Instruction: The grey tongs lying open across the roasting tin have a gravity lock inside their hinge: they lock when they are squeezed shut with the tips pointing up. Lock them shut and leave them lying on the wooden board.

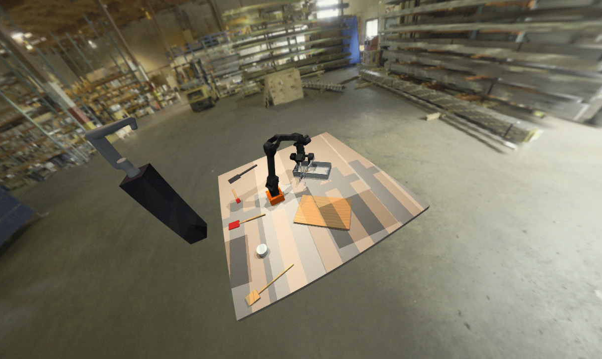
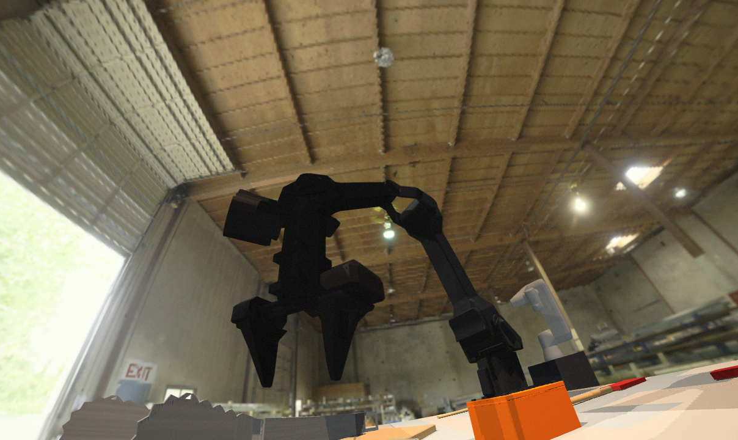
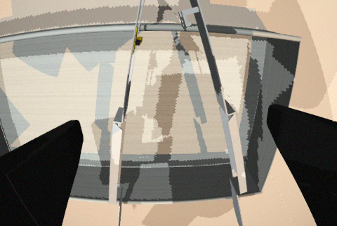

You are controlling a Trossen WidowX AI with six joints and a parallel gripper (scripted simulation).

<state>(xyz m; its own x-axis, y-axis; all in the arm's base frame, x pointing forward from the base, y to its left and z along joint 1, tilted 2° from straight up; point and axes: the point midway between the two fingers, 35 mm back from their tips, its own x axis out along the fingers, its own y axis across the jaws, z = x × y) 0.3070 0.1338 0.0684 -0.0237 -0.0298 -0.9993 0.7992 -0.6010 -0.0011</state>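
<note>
My gripper tip is now 40 mm to the left of the yellow piece, 40 mm above it and 10 mm past it. From my gripper tip the other things lie so: red brush 610 mm behind, 100 mm below, 60 mm to the left; then roasting tin 80 mm below, 70 mm ahead; then wooden board 420 mm to the right, 100 mm below, 50 mm behind.
</note>
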